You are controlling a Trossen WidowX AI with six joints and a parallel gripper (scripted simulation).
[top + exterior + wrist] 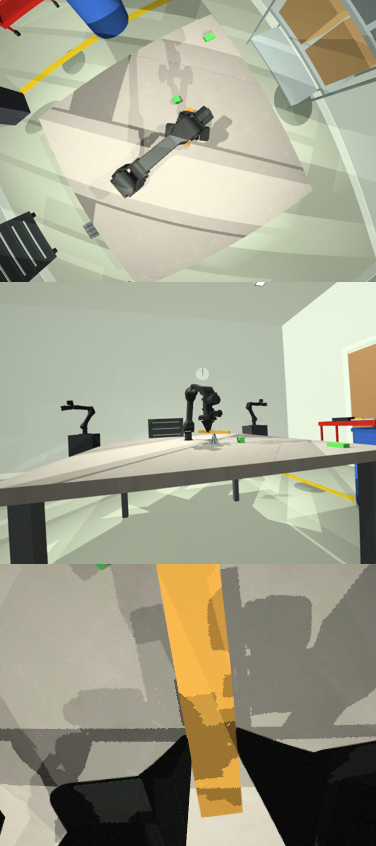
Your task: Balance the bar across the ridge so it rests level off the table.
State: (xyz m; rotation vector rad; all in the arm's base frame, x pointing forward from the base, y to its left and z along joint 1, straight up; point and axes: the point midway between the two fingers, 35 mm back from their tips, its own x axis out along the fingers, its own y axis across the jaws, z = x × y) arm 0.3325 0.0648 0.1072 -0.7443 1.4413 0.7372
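My gripper tip is 30 mm to the right of the orange bar and 20 mm short of it. Also, from my gripper tip: blue-grey ridge: 40 mm below, 30 mm to the left, 20 mm ahead; then green cube: 190 mm to the left, 60 mm below, 40 mm ahead; then green flat block: 440 mm to the left, 410 mm ahead, 60 mm below.
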